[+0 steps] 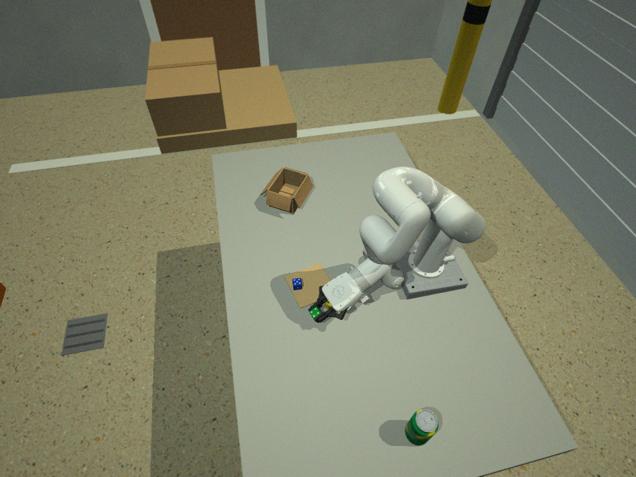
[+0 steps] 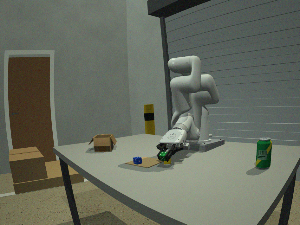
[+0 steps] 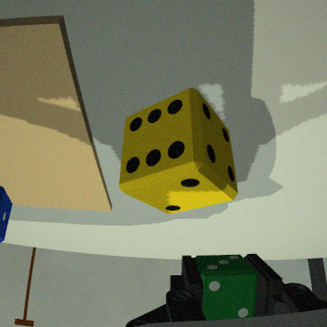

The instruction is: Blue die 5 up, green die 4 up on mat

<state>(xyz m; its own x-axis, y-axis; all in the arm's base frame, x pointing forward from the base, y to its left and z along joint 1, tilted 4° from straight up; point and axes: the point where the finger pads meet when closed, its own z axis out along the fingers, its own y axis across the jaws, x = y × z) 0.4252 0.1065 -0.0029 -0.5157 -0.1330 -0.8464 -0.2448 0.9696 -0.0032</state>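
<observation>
My gripper is now 6 cm past the yellow die, 4 cm to the left of it and 4 cm above it. The rest, counted from my hand: green die 1 cm ahead; then cardboard mat 14 cm to the right, 6 cm below, 1 cm behind; then blue die 15 cm to the right, 4 cm below, 3 cm ahead.
</observation>
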